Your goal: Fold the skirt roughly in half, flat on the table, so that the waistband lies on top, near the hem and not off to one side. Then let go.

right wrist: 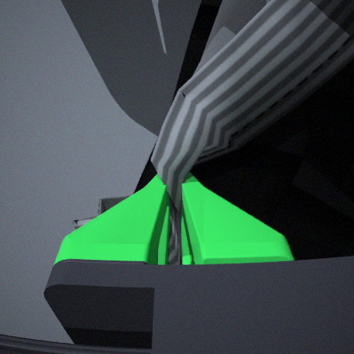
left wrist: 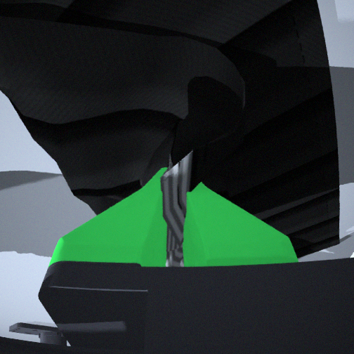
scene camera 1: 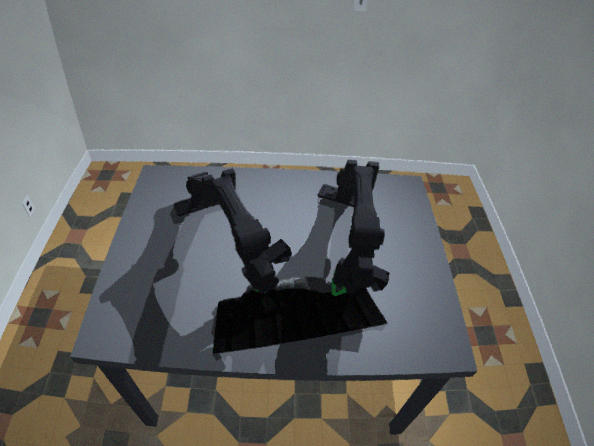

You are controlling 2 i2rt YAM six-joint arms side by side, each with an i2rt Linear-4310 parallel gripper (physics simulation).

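Observation:
The black skirt (scene camera 1: 300, 320) (left wrist: 285, 120) (right wrist: 250, 200) lies across the front middle of the table, its hem toward the front edge. Its grey striped waistband (scene camera 1: 300, 284) (left wrist: 175, 200) (right wrist: 220, 95) is at the skirt's back side, between the two grippers, and looks raised. My left gripper (scene camera 1: 339, 290) (left wrist: 174, 178) is shut on the waistband near its right end in the scene view. My right gripper (scene camera 1: 260, 291) (right wrist: 174, 178) is shut on the waistband near its left end; the arm mostly hides these fingertips in the scene view. Whether cloth is doubled under the waistband cannot be told.
The grey table (scene camera 1: 420, 300) extends around the skirt, with its front edge a little beyond the hem. The two dark arms reach forward from the back of the table and cast shadows over the table's left side and front middle.

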